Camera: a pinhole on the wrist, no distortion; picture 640 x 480 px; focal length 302.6 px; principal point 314.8 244.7 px. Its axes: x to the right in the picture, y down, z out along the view. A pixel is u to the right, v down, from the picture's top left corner.
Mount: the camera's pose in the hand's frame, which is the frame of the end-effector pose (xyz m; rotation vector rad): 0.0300 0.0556 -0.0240 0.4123 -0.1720 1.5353
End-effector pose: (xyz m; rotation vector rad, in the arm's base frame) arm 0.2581 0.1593 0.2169 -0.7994 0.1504 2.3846
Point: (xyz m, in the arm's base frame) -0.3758 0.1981 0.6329
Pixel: 575.1 220.5
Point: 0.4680 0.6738 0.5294
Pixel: 37.5 325.1
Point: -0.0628 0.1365 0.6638
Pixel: 518.6 365.9
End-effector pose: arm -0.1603 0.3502 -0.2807 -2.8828 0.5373 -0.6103
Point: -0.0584 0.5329 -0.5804
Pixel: 268.4 386.1
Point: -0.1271 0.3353 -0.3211
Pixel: 261.3 328.0
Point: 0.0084 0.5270 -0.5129
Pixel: 237.2 317.0
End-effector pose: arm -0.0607 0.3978 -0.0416 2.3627 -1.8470 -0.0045
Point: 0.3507 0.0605 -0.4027
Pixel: 187.8 83.0
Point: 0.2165 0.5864 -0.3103
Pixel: 61.3 427.7
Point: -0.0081 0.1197 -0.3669
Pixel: 368.1 122.0
